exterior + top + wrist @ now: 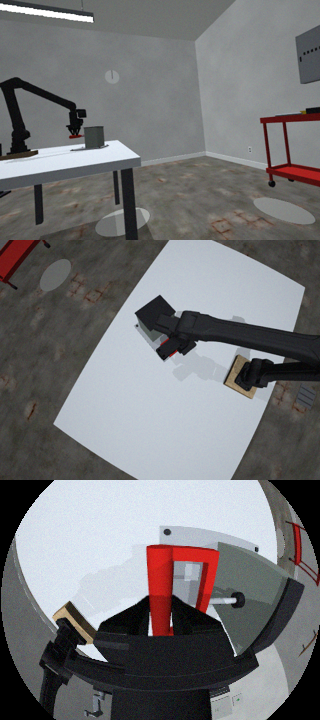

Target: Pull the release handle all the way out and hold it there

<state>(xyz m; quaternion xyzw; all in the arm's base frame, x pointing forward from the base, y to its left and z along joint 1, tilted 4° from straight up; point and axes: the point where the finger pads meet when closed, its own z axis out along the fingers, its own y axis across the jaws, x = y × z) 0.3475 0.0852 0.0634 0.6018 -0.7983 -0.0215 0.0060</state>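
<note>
Now: hand 5 cm short of the release handle, 2 cm to the left of it and 1 cm above it. Round my hand: baseplate 12 cm ahead, 4 cm to the right, 11 cm below.
</note>
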